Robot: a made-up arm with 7 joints.
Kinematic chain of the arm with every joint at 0, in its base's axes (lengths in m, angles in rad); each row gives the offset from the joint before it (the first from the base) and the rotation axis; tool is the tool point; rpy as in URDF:
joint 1: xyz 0 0 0.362 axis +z
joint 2: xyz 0 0 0 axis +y
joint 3: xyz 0 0 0.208 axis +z
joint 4: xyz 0.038 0 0 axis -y
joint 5: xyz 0.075 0 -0.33 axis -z
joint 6: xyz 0 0 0 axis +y
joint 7: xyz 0.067 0 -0.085 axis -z
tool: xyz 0 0 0 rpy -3.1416 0 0
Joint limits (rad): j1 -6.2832..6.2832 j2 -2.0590..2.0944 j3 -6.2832..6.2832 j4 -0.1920..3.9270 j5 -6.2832..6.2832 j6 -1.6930..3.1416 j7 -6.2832..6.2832
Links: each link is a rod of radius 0.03 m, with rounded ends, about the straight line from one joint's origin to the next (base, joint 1, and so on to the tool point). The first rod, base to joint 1, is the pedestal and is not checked.
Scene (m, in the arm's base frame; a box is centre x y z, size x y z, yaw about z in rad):
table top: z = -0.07
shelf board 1: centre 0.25 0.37 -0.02 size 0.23 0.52 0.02 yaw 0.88
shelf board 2: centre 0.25 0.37 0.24 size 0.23 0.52 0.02 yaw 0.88
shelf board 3: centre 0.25 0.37 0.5 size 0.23 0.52 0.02 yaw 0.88
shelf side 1: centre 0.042 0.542 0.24 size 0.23 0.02 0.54 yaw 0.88
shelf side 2: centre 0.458 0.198 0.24 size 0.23 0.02 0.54 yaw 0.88
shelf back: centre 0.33 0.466 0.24 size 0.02 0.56 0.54 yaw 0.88
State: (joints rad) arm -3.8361 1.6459 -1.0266 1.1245 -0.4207 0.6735 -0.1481
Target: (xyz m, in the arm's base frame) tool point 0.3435 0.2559 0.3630
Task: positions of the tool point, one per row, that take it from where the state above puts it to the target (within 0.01 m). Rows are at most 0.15 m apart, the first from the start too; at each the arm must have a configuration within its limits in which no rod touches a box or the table.
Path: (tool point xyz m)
1: 0.2324 0.2135 0.1057
2: 0.2184 0.0799 0.1171
3: 0.1808 -0.0343 0.1588
4: 0.2260 0.0135 0.2183
5: 0.2415 0.0665 0.2889
6: 0.2256 0.1133 0.3630
7: 0.2648 0.1639 0.3627
8: 0.3046 0.2123 0.3636
9: 0.3435 0.2559 0.3630

